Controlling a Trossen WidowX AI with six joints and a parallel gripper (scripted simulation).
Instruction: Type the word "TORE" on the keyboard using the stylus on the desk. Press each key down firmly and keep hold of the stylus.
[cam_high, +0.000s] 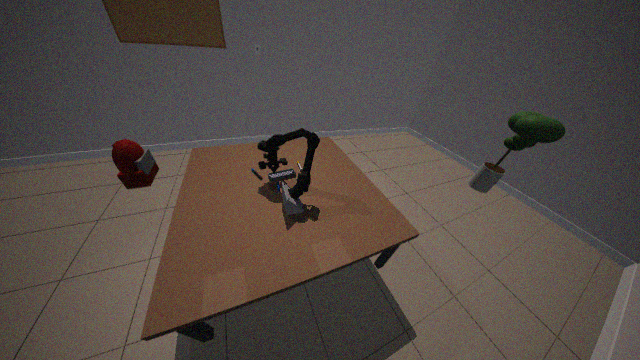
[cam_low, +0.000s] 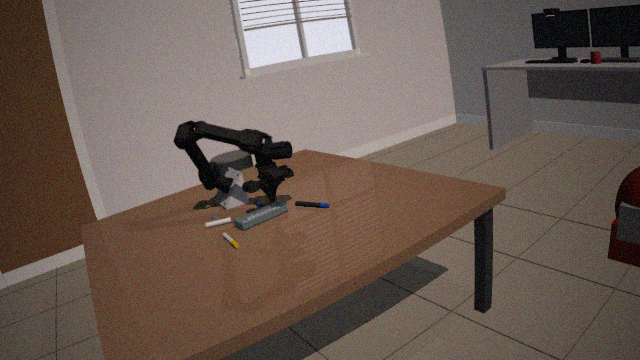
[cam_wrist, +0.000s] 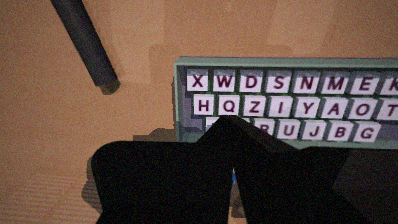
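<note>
My gripper tip is now 150 mm past the blue stylus and 30 mm above it. Round my gripper tip: yellow-tipped pen: 100 mm ahead, 220 mm to the right, 30 mm below.
</note>
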